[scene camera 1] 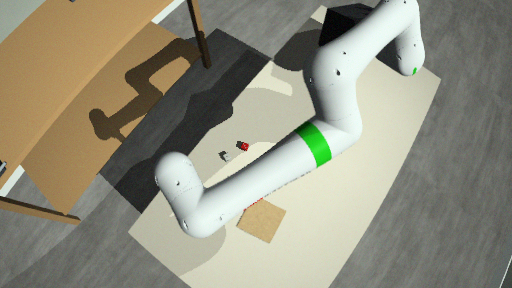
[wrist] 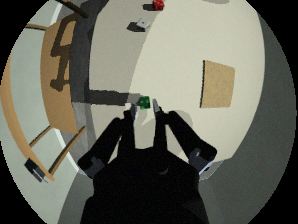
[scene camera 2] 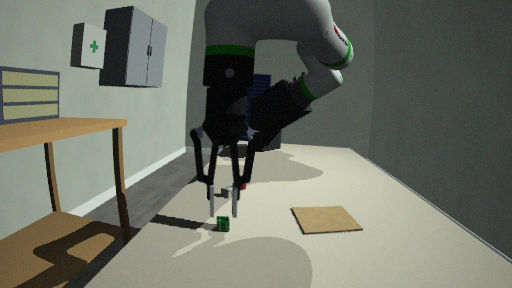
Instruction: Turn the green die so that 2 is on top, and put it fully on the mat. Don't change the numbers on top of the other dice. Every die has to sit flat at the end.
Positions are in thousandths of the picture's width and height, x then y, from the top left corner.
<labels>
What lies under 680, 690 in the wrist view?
My gripper.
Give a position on a mat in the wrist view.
733, 373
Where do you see a mat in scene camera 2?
At 646, 762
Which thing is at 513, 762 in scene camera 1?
A mat.
</labels>
